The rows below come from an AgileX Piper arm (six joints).
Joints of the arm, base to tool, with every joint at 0 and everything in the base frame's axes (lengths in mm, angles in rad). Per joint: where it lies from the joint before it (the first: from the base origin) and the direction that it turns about. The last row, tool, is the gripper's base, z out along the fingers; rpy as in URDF.
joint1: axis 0 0 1 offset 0 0 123
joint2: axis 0 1 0 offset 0 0 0
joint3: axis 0 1 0 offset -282.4 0 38.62
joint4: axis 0.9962 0 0.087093 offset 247.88 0 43.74
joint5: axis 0 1 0 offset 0 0 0
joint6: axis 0.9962 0 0.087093 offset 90.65 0 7.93
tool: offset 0 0 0 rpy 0 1.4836 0
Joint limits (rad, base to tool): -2.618..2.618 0..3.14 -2.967..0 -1.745..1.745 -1.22..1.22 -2.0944..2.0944
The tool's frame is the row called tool.
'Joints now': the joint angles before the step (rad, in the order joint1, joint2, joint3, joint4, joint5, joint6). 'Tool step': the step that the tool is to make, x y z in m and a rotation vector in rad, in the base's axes. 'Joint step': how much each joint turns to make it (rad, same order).
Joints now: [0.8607 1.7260 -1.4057 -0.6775 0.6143 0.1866]
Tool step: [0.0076 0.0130 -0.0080 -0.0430 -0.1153 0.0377]
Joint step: [0.0189 0.0482 -0.0058 -0.2174 -0.0515 0.1207]
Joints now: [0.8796 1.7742 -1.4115 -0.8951 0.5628 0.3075]
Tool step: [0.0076 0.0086 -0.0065 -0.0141 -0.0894 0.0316]
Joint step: [0.0033 0.0372 -0.0011 -0.1939 -0.0488 0.1293]
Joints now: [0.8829 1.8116 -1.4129 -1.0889 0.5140 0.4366]
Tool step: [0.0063 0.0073 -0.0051 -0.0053 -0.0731 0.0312]
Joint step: [0.0001 0.0317 -0.0031 -0.1808 -0.0367 0.1297]
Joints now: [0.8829 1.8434 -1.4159 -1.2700 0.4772 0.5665]
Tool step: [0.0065 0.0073 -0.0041 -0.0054 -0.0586 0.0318]
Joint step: [-0.0026 0.0329 -0.0140 -0.1519 -0.0269 0.1055]
